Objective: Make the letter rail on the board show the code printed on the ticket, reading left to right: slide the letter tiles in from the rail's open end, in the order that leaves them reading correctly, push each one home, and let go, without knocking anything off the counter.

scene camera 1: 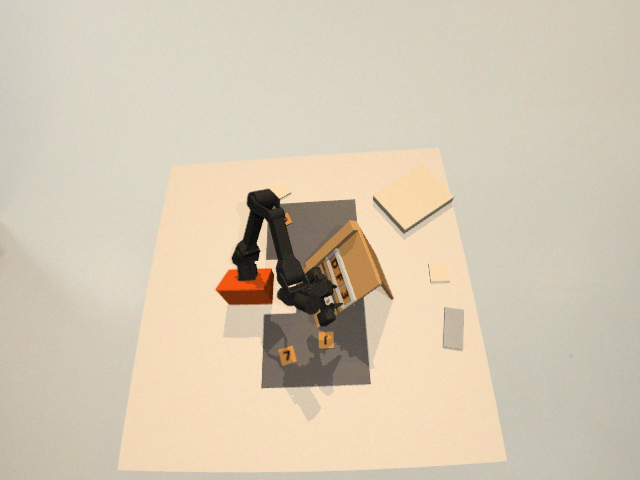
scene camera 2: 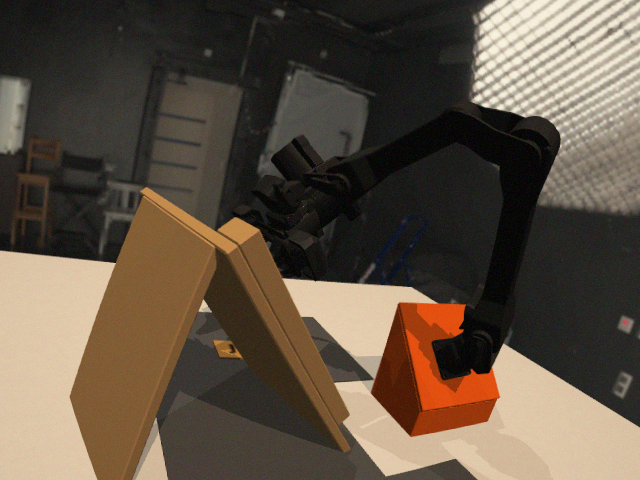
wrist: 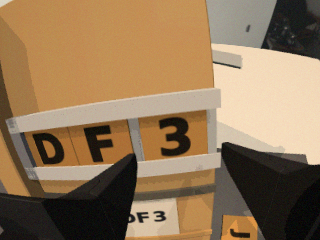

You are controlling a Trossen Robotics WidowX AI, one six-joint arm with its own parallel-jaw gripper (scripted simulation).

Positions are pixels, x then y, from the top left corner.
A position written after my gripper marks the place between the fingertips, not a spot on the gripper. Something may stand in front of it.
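Labels:
My gripper: scene camera 1 [339, 295], scene camera 2 [229, 274], wrist view [179, 154]. Cream slab: scene camera 1 [408, 201]; out of frame in scene camera 2; hidden in the wrist view by a brown a-frame board.

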